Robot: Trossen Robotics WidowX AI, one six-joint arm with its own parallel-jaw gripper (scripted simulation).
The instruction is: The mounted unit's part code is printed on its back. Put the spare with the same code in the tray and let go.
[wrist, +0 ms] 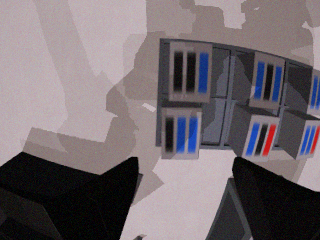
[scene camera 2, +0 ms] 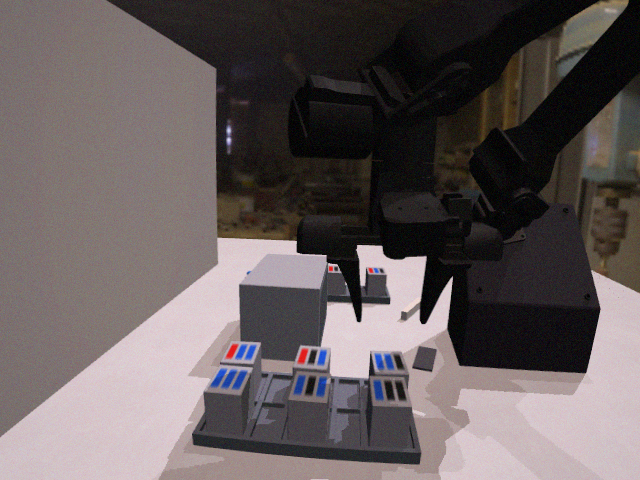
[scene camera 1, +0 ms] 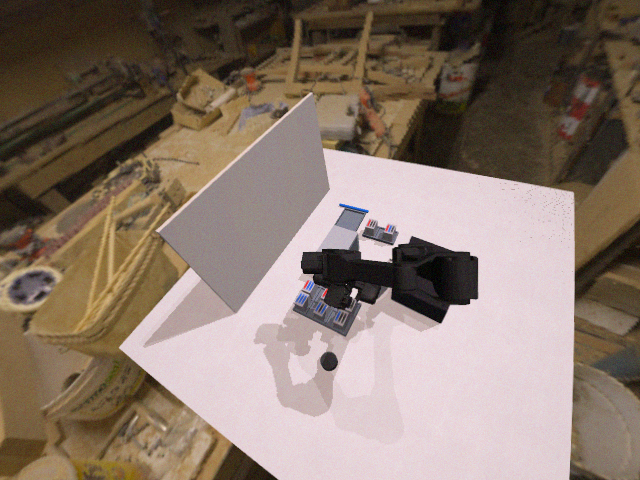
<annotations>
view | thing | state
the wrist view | my gripper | -
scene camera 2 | my gripper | -
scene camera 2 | grey mounted unit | -
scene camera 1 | my gripper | -
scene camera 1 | grey mounted unit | -
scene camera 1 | grey wall panel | -
</annotations>
